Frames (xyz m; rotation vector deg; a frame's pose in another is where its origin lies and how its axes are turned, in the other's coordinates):
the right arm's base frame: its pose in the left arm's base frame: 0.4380 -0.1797 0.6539 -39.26 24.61 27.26
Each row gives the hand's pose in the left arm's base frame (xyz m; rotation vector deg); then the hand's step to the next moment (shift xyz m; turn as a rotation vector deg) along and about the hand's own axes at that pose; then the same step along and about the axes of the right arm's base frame.
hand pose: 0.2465 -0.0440 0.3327 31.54 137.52 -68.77
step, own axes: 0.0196 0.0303 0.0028 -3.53 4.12 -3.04
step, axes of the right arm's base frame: 0.0208 0.0279 -0.0099 4.41 -0.04 4.38
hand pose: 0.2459 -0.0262 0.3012 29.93 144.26 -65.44
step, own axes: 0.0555 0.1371 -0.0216 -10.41 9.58 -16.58
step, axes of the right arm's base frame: 0.0904 0.1187 0.0091 9.01 0.83 19.83
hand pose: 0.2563 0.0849 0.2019 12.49 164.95 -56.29
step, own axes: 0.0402 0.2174 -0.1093 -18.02 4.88 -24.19
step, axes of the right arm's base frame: 0.0848 0.1925 0.1287 9.14 -7.40 28.20
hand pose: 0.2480 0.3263 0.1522 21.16 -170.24 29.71
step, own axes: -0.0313 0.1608 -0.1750 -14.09 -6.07 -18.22
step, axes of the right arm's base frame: 0.0018 0.0917 0.2215 5.32 -14.65 18.01
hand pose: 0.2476 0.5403 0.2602 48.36 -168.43 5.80
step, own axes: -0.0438 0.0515 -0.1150 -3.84 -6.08 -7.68
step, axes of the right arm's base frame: -0.0220 -0.0106 0.1311 1.03 -9.17 5.06
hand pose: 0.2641 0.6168 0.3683 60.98 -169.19 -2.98
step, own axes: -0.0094 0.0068 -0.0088 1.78 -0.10 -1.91
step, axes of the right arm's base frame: 0.0007 0.0013 0.0145 -2.37 -1.09 0.17
